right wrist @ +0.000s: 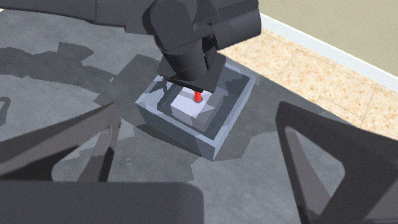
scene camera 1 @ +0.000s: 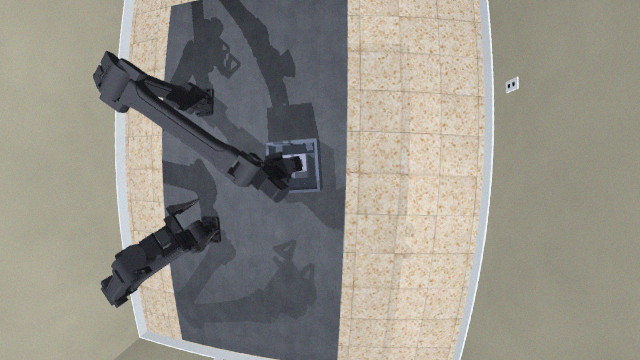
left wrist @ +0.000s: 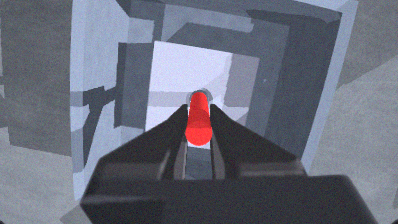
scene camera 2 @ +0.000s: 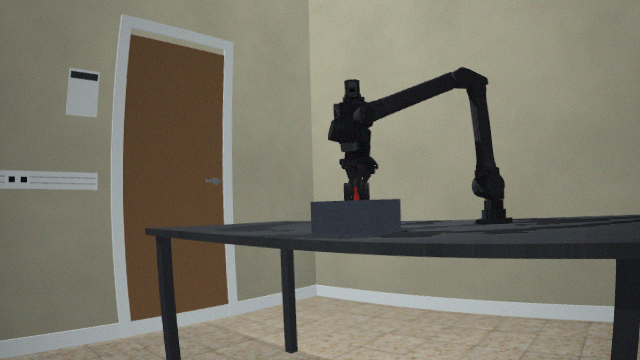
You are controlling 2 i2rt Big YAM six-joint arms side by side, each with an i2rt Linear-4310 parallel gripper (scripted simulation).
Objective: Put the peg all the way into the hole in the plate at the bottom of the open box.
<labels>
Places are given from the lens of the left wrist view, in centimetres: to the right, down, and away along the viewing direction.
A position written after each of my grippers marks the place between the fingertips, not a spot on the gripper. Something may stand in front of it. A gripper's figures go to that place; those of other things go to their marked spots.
my left gripper [left wrist: 198, 112]: 0, 0, 13
grey-blue box [left wrist: 301, 56]: 9, -5, 18
red peg [left wrist: 198, 131]: 0, 1, 11
pale plate [left wrist: 178, 70]: -2, -4, 18
The marked spots on the red peg and the pale plate are 8 cm apart.
</labels>
